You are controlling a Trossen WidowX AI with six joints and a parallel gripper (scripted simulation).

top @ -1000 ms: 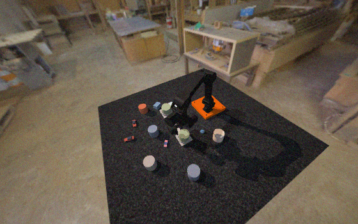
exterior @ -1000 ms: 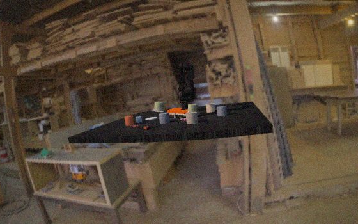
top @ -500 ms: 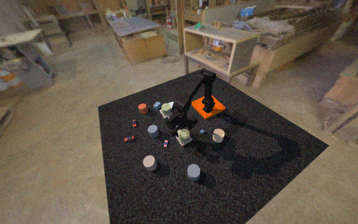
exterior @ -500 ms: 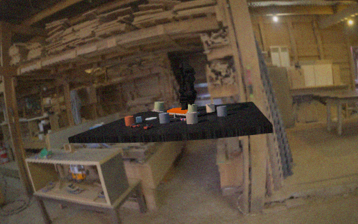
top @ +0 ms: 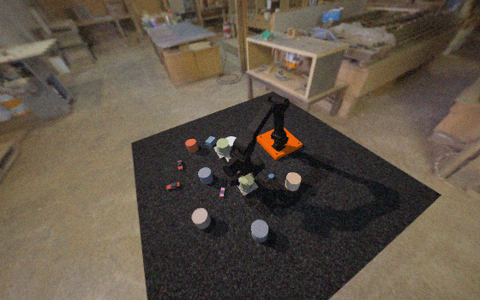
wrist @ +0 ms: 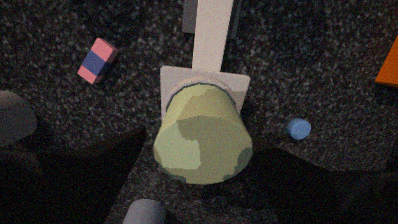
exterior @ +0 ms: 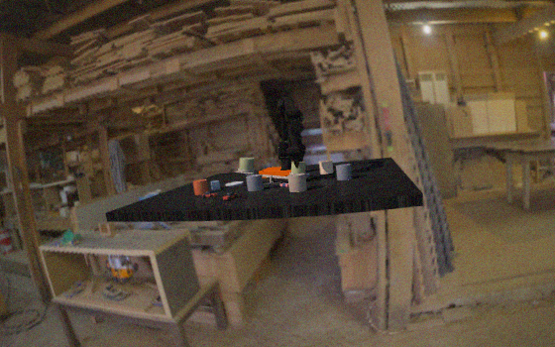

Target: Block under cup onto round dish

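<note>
Now: the grey block 30 mm below my gripper tip. The rest, counted from my gripper tip: red-blue block 120 mm ahead, 60 mm to the right, 60 mm below; then balance 20 mm behind, 140 mm to the right, 30 mm below; then beige cup 210 mm behind, 140 mm to the left, 30 mm below.
</note>
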